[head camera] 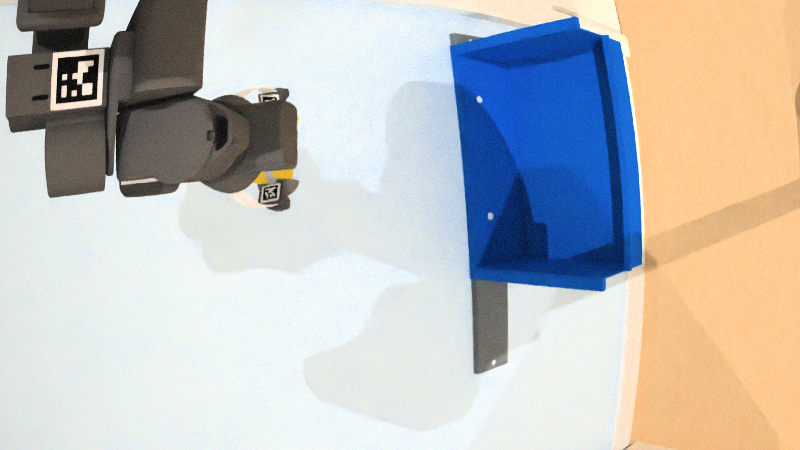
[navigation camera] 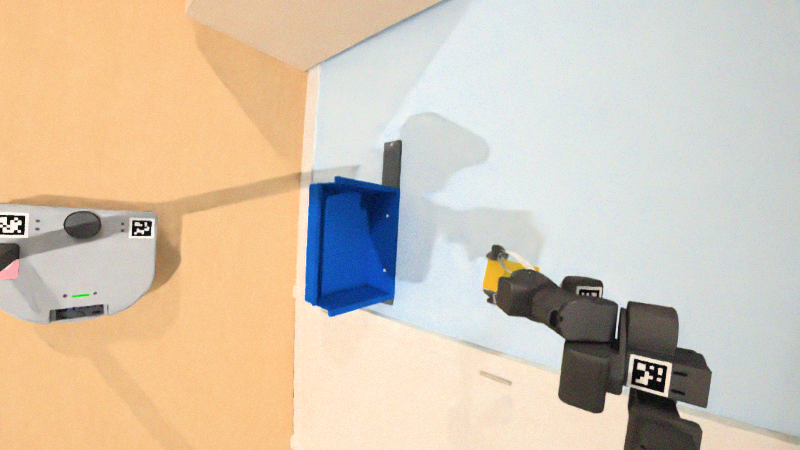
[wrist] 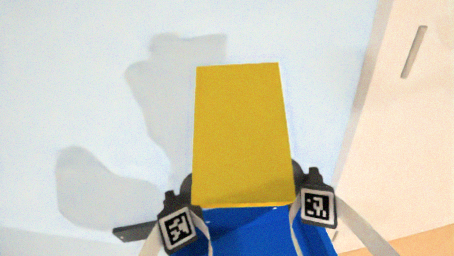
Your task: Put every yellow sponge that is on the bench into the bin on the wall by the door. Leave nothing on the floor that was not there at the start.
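Seen in the pictures: gripper, fingertip midpoint: (navigation camera: 491,272); robot's base, origin of the base link: (navigation camera: 83,223).
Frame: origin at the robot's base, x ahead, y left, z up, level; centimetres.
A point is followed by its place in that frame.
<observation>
My gripper (head camera: 278,146) {x -2.5, y -55.4, z 105.9 cm} (navigation camera: 494,274) {x -2.5, y -55.4, z 105.9 cm} (wrist: 241,183) {x -2.5, y -55.4, z 105.9 cm} is shut on a yellow sponge (head camera: 282,175) {x 0.1, y -53.3, z 106.8 cm} (navigation camera: 492,280) {x -3.5, y -52.5, z 107.1 cm} (wrist: 242,130), with one finger on each long side. The sponge projects past the fingertips in the wrist view. The blue bin (head camera: 629,167) {x 1.2, y -49.1, z 53.5 cm} (navigation camera: 314,246) {x -2.0, y -48.1, z 56.0 cm} (wrist: 245,232) is fixed to the pale blue wall by the door. The gripper and sponge are apart from the bin, to its left in the head view and to its right in the navigation view. The inside of the bin shows no sponge in the head view. The bench does not show.
A dark mounting strip (head camera: 490,330) {x 28.7, y -76.1, z 60.1 cm} (navigation camera: 392,162) {x 28.5, y -76.1, z 60.2 cm} (wrist: 135,231) sticks out past the bin's side. A cream door (navigation camera: 363,386) {x -59.3, y -77.2, z 51.6 cm} (wrist: 400,130) with a bar handle is beside the bin. My grey base (navigation camera: 111,268) {x -11.9, y -6.4, z 16.0 cm} stands on the orange floor. A beige block (navigation camera: 302,27) {x 79.8, y -53.2, z 29.2 cm} stands against the wall.
</observation>
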